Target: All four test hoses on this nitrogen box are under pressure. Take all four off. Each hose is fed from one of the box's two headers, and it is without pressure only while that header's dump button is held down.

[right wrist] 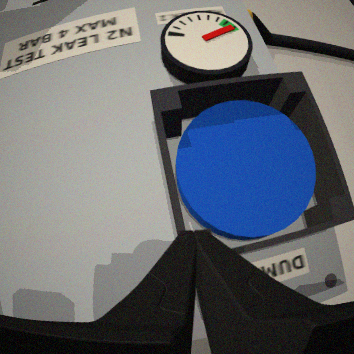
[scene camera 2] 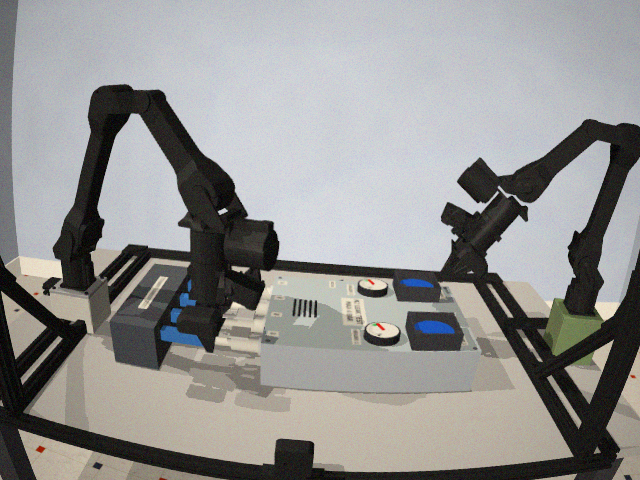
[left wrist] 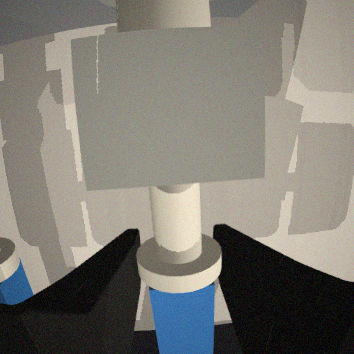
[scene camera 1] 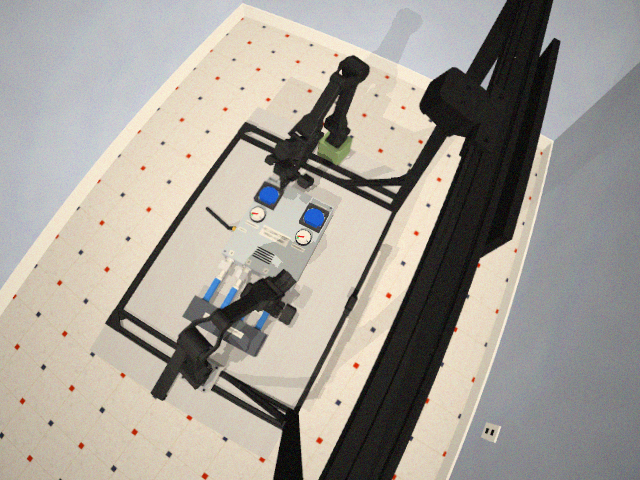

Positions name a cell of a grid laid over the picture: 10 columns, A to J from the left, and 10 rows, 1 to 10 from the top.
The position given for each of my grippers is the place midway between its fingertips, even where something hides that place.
Note:
My right gripper (scene camera 2: G6) is shut and holds nothing. Further things: my left gripper (scene camera 2: D8), a grey nitrogen box (scene camera 1: E6) and a blue dump button (right wrist: G5).
My left gripper is seen too in the left wrist view (left wrist: E7). My right gripper is seen too in the right wrist view (right wrist: F7) and in scene camera 1 (scene camera 1: E4). The grey nitrogen box is seen too in the right wrist view (right wrist: C3) and in the left wrist view (left wrist: A1).

